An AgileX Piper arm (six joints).
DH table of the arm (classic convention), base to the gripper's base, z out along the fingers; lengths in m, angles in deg. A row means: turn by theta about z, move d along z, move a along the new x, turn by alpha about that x. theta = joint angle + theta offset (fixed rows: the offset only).
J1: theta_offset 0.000; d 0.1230; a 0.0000; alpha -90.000
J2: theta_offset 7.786; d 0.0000; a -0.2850; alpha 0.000
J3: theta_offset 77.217; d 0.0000; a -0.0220; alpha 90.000
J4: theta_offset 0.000; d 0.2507; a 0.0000; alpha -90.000
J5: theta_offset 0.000; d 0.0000; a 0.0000; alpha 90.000
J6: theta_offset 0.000; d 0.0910; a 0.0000; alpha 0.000
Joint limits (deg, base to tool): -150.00..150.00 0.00..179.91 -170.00..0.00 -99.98..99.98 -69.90..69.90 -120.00..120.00
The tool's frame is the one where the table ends.
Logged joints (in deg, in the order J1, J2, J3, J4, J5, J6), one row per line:
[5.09 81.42 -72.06 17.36 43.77 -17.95]
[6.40 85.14 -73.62 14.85 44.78 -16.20]
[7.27 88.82 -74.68 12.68 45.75 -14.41]
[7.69 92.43 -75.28 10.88 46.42 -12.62]
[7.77 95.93 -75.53 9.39 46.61 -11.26]
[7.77 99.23 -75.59 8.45 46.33 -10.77]
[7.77 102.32 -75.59 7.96 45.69 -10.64]
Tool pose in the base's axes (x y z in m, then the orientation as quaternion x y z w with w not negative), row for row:
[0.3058 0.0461 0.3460 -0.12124 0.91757 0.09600 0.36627]
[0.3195 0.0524 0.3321 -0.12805 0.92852 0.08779 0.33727]
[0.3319 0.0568 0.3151 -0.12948 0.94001 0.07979 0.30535]
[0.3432 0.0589 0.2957 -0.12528 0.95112 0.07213 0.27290]
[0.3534 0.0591 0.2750 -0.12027 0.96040 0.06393 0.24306]
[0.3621 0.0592 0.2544 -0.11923 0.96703 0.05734 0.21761]
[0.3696 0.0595 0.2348 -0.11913 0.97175 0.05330 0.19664]
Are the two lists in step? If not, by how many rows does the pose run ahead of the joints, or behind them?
They are in step.
